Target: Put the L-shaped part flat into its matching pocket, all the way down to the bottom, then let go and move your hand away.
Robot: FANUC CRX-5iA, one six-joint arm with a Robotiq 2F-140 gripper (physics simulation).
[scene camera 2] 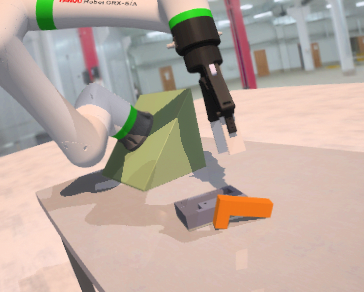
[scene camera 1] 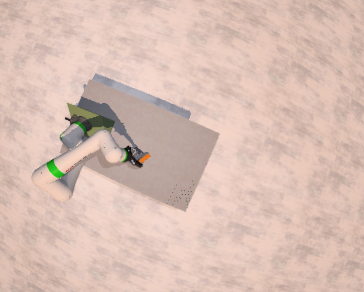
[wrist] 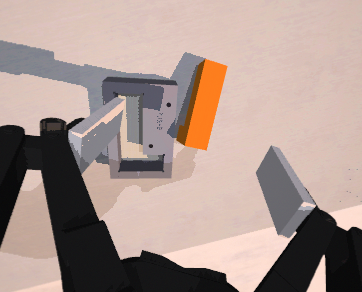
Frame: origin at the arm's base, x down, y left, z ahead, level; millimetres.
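Where they show: gripper, fingertip midpoint: [scene camera 2: 230, 152] [scene camera 1: 138, 157] [wrist: 193, 138]; arm's base at its link origin: [scene camera 2: 139, 131] [scene camera 1: 84, 123].
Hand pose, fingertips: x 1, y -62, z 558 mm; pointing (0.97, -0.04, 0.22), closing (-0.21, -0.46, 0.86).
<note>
Things, the pixels of their top centre, and the offset from my fingertips. Level surfaces: height alone.
- orange L-shaped part at its top centre: [wrist: 206, 118] [scene camera 2: 239, 192] [scene camera 1: 143, 159] dz +27, dx +75, dy -16 mm
- grey pocket block at its top centre: [wrist: 141, 136] [scene camera 2: 209, 199] [scene camera 1: 134, 156] dz -60, dx +102, dy -31 mm
- table at its surface level: dx +139 mm
The orange L-shaped part [scene camera 1: 144, 158] [scene camera 2: 245, 207] [wrist: 206, 105] is outside the pocket. It stands on edge beside the grey block, its short leg pointing down and its long arm running across above. Whether it touches the block is unclear. The grey pocket block [scene camera 2: 197, 217] [wrist: 161, 132] lies on the table; its L-shaped recess shows with no part in it, partly covered by a finger in the wrist view. My gripper [scene camera 2: 228, 142] [wrist: 193, 138] is wide open and empty, above the block and the table. In the wrist view, one finger overlaps the block's left side; the other is right of and below the orange part.
A green, slanted wedge-like block [scene camera 1: 106, 125] [scene camera 2: 165, 155] stands on the table [scene camera 1: 170, 135] [scene camera 2: 300, 250] behind the grey block. A second grey-white arm section with a dark end [scene camera 2: 137, 131] is against it. A grey strip [scene camera 1: 142, 95] runs along the table's far edge.
</note>
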